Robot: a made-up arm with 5 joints. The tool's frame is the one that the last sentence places. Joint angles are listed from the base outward.
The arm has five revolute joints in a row. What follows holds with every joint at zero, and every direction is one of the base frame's.
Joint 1 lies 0.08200 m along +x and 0.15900 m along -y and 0.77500 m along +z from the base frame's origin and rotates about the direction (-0.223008, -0.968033, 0.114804), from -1.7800 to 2.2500 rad.
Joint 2 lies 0.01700 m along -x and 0.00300 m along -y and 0.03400 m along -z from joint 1 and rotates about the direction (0.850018, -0.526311, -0.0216), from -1.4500 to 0.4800 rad.
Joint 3 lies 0.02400 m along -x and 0.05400 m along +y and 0.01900 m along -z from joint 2 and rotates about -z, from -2.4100 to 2.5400 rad.
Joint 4 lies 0.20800 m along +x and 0.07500 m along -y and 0.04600 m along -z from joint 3 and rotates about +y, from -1.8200 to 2.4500 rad.
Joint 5 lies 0.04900 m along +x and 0.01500 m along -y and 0.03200 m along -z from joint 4 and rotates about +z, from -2.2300 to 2.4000 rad.
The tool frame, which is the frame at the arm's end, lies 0.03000 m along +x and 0.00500 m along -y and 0.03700 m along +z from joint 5; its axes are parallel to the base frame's.
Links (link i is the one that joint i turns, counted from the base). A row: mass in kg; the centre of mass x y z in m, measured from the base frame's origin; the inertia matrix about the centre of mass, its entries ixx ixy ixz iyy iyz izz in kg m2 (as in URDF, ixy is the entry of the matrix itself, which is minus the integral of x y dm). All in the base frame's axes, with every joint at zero. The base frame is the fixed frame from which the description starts. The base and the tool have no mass.
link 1: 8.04; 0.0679 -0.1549 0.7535; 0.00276 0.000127 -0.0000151 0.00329 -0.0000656 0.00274
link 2: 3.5; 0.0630 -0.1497 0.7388; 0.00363 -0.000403 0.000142 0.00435 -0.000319 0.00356
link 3: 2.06; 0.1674 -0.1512 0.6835; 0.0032 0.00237 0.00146 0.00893 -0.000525 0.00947
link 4: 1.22; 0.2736 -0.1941 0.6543; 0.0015 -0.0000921 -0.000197 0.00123 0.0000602 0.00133
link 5: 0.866; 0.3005 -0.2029 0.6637; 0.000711 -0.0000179 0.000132 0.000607 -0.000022 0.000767
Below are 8 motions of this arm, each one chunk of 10 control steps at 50 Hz.
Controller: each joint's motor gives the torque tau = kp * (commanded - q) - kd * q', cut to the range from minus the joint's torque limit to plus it. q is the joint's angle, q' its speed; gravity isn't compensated. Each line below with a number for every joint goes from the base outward.
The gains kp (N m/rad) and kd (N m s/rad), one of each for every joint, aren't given. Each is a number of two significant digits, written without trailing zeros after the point. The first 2 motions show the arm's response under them.
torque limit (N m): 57 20 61 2.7 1.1
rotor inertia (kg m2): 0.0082 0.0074 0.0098 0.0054 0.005
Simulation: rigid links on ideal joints. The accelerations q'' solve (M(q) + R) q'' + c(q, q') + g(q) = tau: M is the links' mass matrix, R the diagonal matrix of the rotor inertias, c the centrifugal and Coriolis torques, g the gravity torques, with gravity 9.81 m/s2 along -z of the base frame. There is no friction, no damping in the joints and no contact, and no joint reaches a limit. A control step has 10 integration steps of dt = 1/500 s. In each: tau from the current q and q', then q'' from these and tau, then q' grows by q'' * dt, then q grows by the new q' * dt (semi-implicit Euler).
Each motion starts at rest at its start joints. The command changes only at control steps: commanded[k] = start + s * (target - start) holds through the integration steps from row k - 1 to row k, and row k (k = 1, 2, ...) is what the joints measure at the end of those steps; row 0 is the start. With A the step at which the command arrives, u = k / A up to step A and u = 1 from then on. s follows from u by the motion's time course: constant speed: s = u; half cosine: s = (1 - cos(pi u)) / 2; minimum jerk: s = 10 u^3 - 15 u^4 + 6 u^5; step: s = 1 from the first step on.
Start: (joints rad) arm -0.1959 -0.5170 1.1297 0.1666 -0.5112
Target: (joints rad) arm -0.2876 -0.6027 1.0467 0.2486 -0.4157
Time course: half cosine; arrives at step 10
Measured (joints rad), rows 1 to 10:
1: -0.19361 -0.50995 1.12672 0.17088 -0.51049
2: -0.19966 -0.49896 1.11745 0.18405 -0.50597
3: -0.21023 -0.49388 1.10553 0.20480 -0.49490
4: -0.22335 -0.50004 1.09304 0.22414 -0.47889
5: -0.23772 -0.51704 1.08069 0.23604 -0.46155
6: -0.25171 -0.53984 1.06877 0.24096 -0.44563
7: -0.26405 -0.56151 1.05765 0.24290 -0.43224
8: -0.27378 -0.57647 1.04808 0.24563 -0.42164
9: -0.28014 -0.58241 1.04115 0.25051 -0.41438
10: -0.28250 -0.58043 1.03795 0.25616 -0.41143
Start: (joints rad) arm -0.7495 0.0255 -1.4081 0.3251 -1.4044
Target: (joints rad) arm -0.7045 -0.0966 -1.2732 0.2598 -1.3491
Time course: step
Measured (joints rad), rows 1 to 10:
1: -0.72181 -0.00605 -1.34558 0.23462 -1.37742
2: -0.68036 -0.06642 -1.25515 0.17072 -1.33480
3: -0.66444 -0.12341 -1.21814 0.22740 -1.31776
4: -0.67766 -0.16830 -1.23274 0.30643 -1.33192
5: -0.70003 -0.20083 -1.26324 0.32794 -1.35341
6: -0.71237 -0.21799 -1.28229 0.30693 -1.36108
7: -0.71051 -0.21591 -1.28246 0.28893 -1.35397
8: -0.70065 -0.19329 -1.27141 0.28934 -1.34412
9: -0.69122 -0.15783 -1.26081 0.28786 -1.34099
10: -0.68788 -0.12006 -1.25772 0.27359 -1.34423
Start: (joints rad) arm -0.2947 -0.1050 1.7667 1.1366 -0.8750
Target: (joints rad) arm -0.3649 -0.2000 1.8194 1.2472 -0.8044
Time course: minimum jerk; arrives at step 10
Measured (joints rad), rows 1 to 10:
1: -0.28819 -0.10060 1.76711 1.13502 -0.87508
2: -0.28335 -0.08623 1.76512 1.13533 -0.87189
3: -0.28301 -0.07255 1.76692 1.14642 -0.86317
4: -0.28989 -0.06895 1.77438 1.16887 -0.84951
5: -0.30370 -0.08093 1.78624 1.19602 -0.83403
6: -0.32151 -0.10794 1.79941 1.21982 -0.82020
7: -0.33916 -0.14357 1.81052 1.23566 -0.81025
8: -0.35272 -0.17791 1.81732 1.24303 -0.80490
9: -0.35973 -0.20128 1.81942 1.24382 -0.80366
10: -0.36001 -0.20792 1.81823 1.24105 -0.80487

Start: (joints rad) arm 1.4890 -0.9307 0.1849 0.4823 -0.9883
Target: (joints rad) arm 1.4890 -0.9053 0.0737 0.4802 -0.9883
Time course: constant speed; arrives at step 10
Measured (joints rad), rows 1 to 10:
1: 1.48210 -0.93486 0.18006 0.48718 -0.98940
2: 1.47340 -0.93638 0.16787 0.50374 -0.99108
3: 1.46955 -0.93028 0.15290 0.51584 -0.99188
4: 1.46998 -0.92250 0.13877 0.51270 -0.99134
5: 1.47219 -0.91746 0.12691 0.50171 -0.99016
6: 1.47404 -0.91562 0.11681 0.49442 -0.98942
7: 1.47452 -0.91539 0.10709 0.49456 -0.98962
8: 1.47380 -0.91495 0.09670 0.49870 -0.99038
9: 1.47273 -0.91322 0.08538 0.50213 -0.99095
10: 1.47207 -0.91025 0.07353 0.50266 -0.99095

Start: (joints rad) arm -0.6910 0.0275 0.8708 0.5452 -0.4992
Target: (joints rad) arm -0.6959 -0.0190 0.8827 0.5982 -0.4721
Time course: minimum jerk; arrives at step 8
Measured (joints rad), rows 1 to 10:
1: -0.68546 0.03355 0.87014 0.54701 -0.49888
2: -0.68168 0.04035 0.86488 0.54901 -0.49591
3: -0.68013 0.04150 0.86203 0.55552 -0.48941
4: -0.68132 0.03305 0.86398 0.56782 -0.48111
5: -0.68440 0.01748 0.86964 0.58205 -0.47410
6: -0.68753 0.00129 0.87595 0.59325 -0.47040
7: -0.68914 -0.00924 0.87989 0.59848 -0.46995
8: -0.68885 -0.01133 0.88021 0.59809 -0.47109
9: -0.68746 -0.00701 0.87788 0.59588 -0.47159
10: -0.68613 -0.00100 0.87506 0.59521 -0.47051

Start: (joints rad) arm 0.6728 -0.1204 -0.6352 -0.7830 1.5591
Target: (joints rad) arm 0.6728 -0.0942 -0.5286 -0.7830 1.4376
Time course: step
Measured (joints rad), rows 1 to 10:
1: 0.65197 -0.10235 -0.58315 -0.76497 1.53307
2: 0.66685 -0.11980 -0.52475 -0.76465 1.45034
3: 0.67137 -0.13731 -0.50136 -0.77705 1.38721
4: 0.66291 -0.14282 -0.51245 -0.77829 1.38782
5: 0.65486 -0.14102 -0.53373 -0.76305 1.42958
6: 0.65284 -0.13682 -0.54455 -0.74920 1.46409
7: 0.65594 -0.13285 -0.54186 -0.75005 1.46628
8: 0.66037 -0.12898 -0.53402 -0.76143 1.44644
9: 0.66309 -0.12485 -0.52930 -0.77242 1.42876
10: 0.66351 -0.12143 -0.52983 -0.77669 1.42648

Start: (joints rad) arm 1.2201 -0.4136 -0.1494 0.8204 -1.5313
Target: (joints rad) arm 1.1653 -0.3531 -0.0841 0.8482 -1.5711
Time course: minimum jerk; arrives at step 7
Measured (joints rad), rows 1 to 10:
1: 1.21145 -0.41233 -0.14913 0.82263 -1.53238
2: 1.19550 -0.41040 -0.14594 0.83240 -1.53639
3: 1.17817 -0.40252 -0.13344 0.84651 -1.54507
4: 1.16384 -0.39037 -0.11421 0.86006 -1.55737
5: 1.15409 -0.37900 -0.09589 0.86945 -1.56914
6: 1.14891 -0.37261 -0.08518 0.87393 -1.57590
7: 1.14750 -0.37076 -0.08319 0.87420 -1.57623
8: 1.14750 -0.36798 -0.08490 0.87102 -1.57319
9: 1.14815 -0.36407 -0.08676 0.86698 -1.57086
10: 1.14914 -0.36136 -0.08758 0.86416 -1.57084

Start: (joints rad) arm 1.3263 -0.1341 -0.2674 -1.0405 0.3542
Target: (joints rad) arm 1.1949 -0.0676 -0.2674 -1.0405 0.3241
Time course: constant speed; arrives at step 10
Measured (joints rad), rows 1 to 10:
1: 1.30862 -0.12372 -0.26769 -1.05076 0.35414
2: 1.28845 -0.12332 -0.27152 -1.05901 0.34969
3: 1.27107 -0.12687 -0.27316 -1.05060 0.34444
4: 1.25580 -0.12763 -0.27190 -1.03748 0.34065
5: 1.24237 -0.12392 -0.27024 -1.03208 0.33784
6: 1.23027 -0.11579 -0.26971 -1.03500 0.33518
7: 1.21893 -0.10488 -0.27023 -1.04074 0.33240
8: 1.20762 -0.09373 -0.27101 -1.04513 0.32961
9: 1.19559 -0.08445 -0.27141 -1.04707 0.32681
10: 1.18252 -0.07790 -0.27131 -1.04690 0.32386

